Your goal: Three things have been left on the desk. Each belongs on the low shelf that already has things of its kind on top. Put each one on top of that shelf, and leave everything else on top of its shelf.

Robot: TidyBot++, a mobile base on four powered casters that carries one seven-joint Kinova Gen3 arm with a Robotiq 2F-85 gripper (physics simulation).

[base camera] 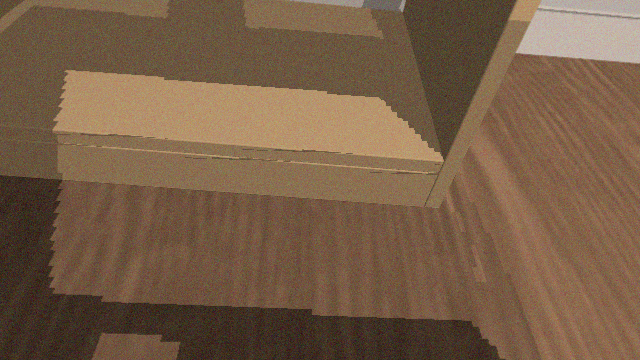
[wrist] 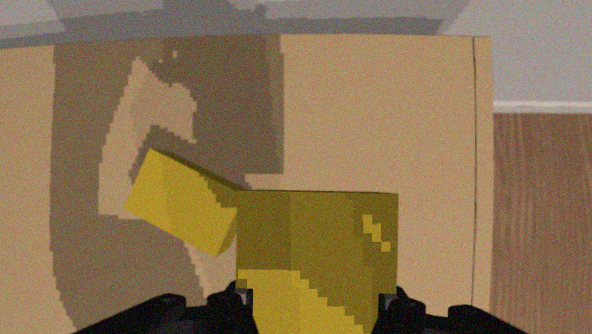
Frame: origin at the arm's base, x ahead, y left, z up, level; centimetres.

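Where they show: gripper, between the fingertips: (wrist: 315,292).
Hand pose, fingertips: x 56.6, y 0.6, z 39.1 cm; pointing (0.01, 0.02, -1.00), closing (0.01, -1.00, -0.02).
Note:
Things, the pixels of their centre, and the offset from my fingertips. Level surfaces: height alone.
- held yellow block, middle of its body: (wrist: 315,302) dx -0.1, dy +0.0, dz +0.9 cm
- second yellow block, middle of its body: (wrist: 191,200) dx +3.0, dy +12.6, dz -15.5 cm
- wooden floor, height of its surface: dz -78.7 cm
My gripper (wrist: 315,292) is shut on a yellow block in the wrist view, at the bottom centre. The held yellow block (wrist: 320,235) is above the top of a low wooden shelf (wrist: 380,110) (base camera: 475,115); how high it hangs is hard to tell. A second yellow block (wrist: 182,200) rests on the shelf top, turned at an angle, just left of the held one in the wrist view. In the base camera view the shelf's open front, bottom board and right side panel show; its top and the gripper do not show there. The desk does not show in either view.
The shelf top's back edge runs along a grey wall (wrist: 542,60). Its right end is to the right of the held block, with wooden floor (wrist: 542,225) (base camera: 575,200) beyond it. Shadows fall across the shelf top and the floor in front.

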